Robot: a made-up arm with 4 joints. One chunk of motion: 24 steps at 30 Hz.
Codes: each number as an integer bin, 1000 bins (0 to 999) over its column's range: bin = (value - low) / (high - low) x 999, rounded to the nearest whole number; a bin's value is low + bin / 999 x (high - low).
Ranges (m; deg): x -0.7..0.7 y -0.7..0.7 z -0.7..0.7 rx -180..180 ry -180..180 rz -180..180
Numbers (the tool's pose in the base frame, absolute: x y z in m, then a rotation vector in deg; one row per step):
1: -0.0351 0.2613 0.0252 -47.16 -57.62 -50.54
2: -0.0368 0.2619 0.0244 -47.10 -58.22 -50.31
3: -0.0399 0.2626 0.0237 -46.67 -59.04 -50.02
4: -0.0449 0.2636 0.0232 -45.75 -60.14 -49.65
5: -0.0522 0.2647 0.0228 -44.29 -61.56 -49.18
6: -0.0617 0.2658 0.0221 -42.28 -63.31 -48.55
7: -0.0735 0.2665 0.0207 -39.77 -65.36 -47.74
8: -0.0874 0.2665 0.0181 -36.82 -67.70 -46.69
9: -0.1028 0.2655 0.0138 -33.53 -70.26 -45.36
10: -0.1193 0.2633 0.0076 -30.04 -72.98 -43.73
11: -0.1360 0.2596 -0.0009 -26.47 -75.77 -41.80
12: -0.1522 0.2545 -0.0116 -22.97 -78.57 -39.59
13: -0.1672 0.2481 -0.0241 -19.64 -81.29 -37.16
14: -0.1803 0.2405 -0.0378 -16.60 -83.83 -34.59
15: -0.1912 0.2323 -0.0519 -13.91 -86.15 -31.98
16: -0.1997 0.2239 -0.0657 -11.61 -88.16 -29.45
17: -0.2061 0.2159 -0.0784 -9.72 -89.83 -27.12
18: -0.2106 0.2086 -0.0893 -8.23 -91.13 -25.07
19: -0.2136 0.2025 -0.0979 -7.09 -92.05 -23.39
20: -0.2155 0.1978 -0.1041 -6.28 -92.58 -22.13
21: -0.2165 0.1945 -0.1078 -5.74 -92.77 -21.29
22: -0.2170 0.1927 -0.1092 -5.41 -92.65 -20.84
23: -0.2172 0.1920 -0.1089 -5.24 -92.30 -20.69
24: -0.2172 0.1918 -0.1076 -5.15 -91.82 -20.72
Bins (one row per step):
1: 474 686 517 369 340 359
2: 473 686 517 369 338 360
3: 471 687 516 370 336 361
4: 467 688 516 373 333 362
5: 462 688 516 377 329 363
6: 455 689 515 382 324 365
7: 447 690 514 389 318 367
8: 437 690 512 397 312 370
9: 426 689 509 406 305 374
10: 414 687 505 416 297 378
11: 402 685 499 426 289 384
12: 391 681 491 436 281 390
13: 380 677 482 445 274 396
14: 371 671 473 453 267 404
15: 363 665 462 461 260 411
16: 357 659 453 467 255 418
17: 352 654 444 473 250 424
18: 349 648 436 477 247 430
19: 347 644 430 480 244 435
20: 346 641 425 482 243 438
21: 345 638 423 484 242 440
22: 345 637 422 484 242 442
23: 345 637 422 485 243 442
24: 345 636 423 485 245 442

